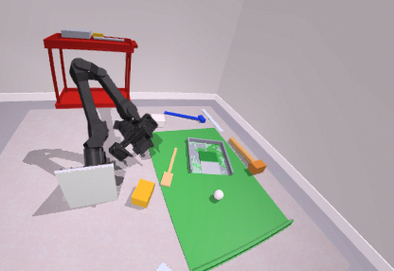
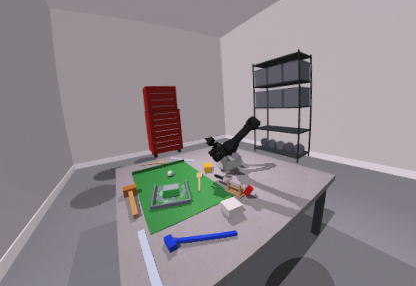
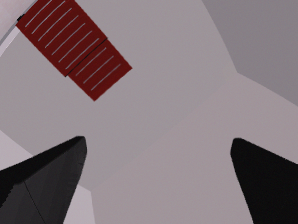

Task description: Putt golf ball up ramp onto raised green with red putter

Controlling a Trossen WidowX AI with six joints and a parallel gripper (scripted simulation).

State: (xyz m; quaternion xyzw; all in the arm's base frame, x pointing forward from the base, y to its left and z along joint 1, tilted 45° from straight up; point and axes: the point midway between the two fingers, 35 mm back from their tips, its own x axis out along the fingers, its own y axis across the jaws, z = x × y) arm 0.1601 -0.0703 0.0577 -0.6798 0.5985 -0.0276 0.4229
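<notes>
My gripper tip is 10 mm short of the yellow block, 10 mm to the left of it and 230 mm above it. From my gripper tip the other things lie so: wooden stand 30 mm ahead, 380 mm to the left, 220 mm below; then green mat 320 mm ahead, 50 mm to the left, 250 mm below; then white golf ball 310 mm ahead, 80 mm to the right, 230 mm below.
</notes>
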